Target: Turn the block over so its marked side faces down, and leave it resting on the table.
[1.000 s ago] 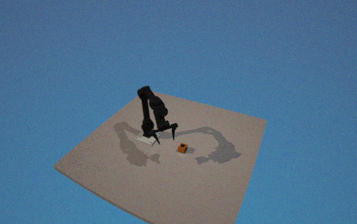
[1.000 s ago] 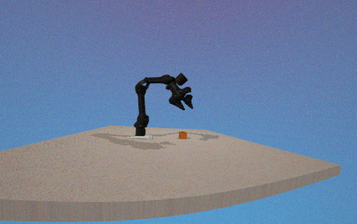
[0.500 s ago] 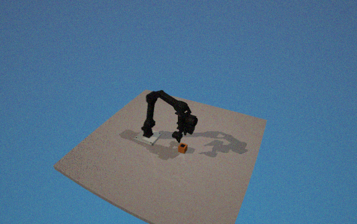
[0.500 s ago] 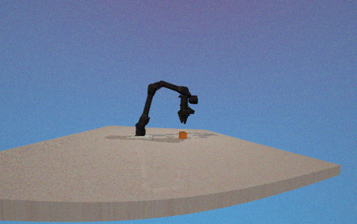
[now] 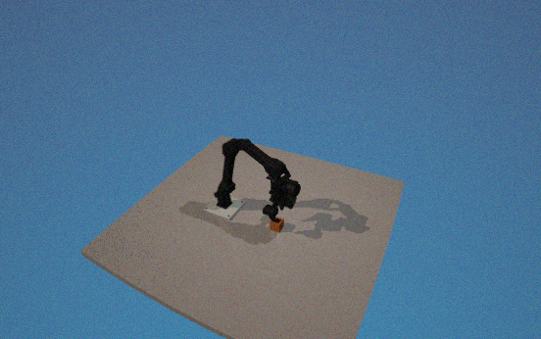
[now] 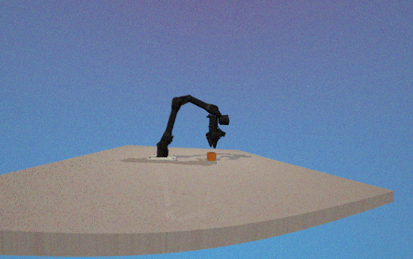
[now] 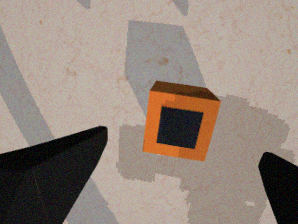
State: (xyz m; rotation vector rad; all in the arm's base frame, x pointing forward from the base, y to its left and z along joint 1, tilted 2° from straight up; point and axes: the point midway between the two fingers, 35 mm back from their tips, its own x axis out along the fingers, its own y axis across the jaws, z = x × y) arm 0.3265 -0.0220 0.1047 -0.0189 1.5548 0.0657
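My gripper tip is now 5 cm above the block.
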